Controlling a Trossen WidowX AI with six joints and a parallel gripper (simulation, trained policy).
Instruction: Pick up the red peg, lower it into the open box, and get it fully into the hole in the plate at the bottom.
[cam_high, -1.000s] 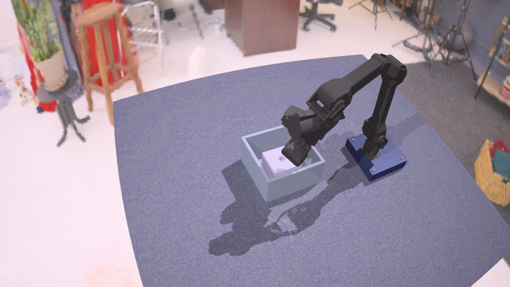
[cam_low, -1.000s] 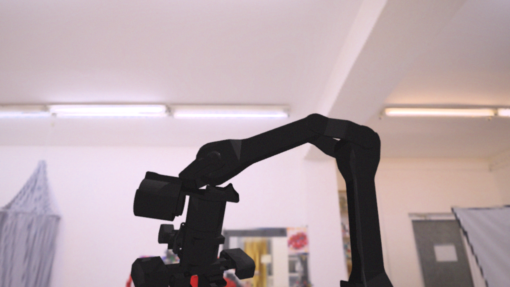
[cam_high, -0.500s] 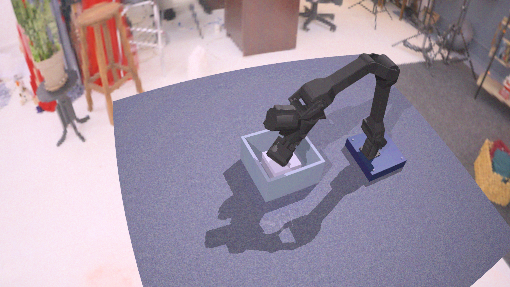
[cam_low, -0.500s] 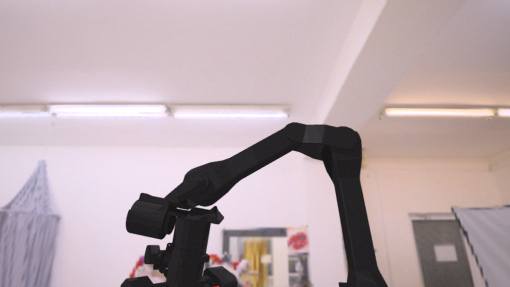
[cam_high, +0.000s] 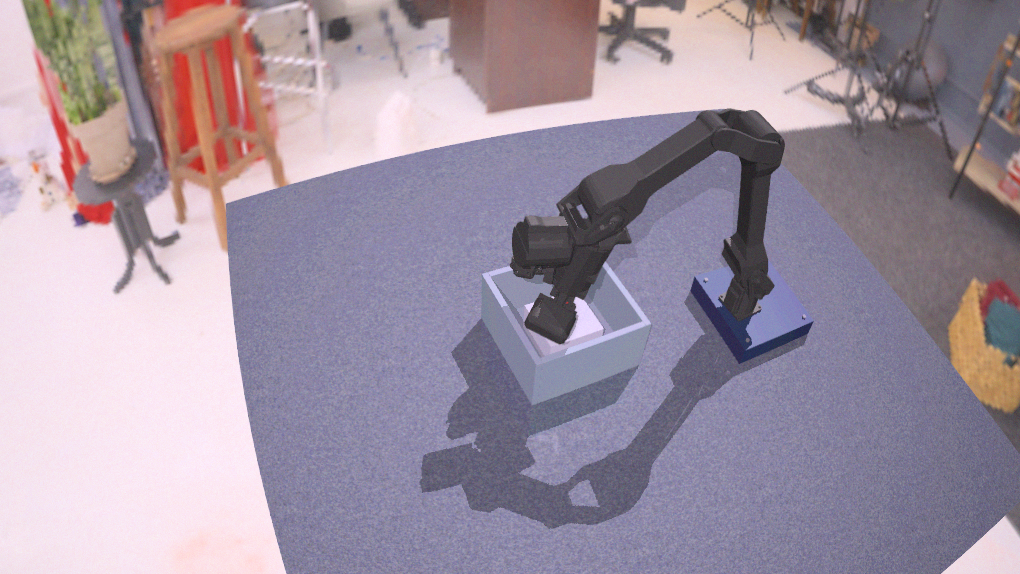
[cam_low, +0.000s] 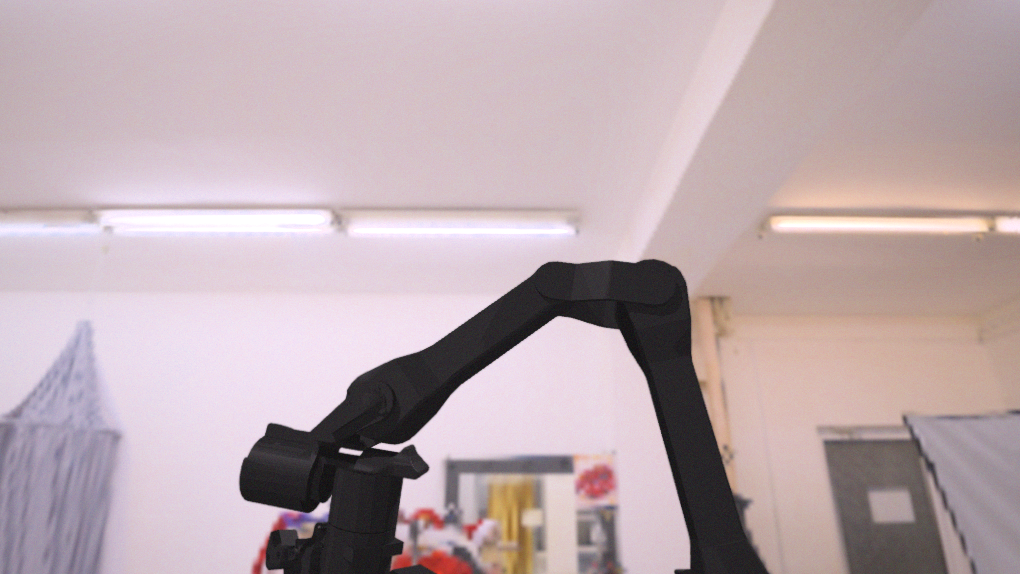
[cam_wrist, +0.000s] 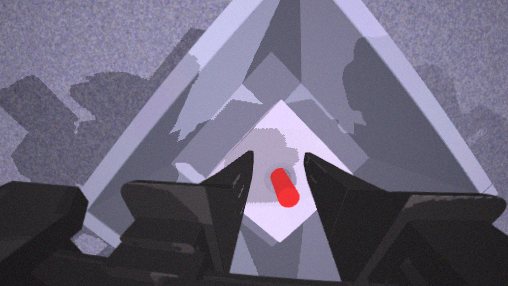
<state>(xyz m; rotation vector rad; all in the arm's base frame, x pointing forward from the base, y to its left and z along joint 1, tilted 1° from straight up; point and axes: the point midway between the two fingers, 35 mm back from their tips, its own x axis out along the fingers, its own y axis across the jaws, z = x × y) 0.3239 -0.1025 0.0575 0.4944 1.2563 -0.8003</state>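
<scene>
Right now my gripper tip is 10 mm past the red peg, 10 mm to the right of it and 10 mm above it. Round my gripper tip: plate: 20 mm behind, 10 mm to the left, 20 mm below; then box: 20 mm behind, 10 mm to the left, 40 mm below.
</scene>
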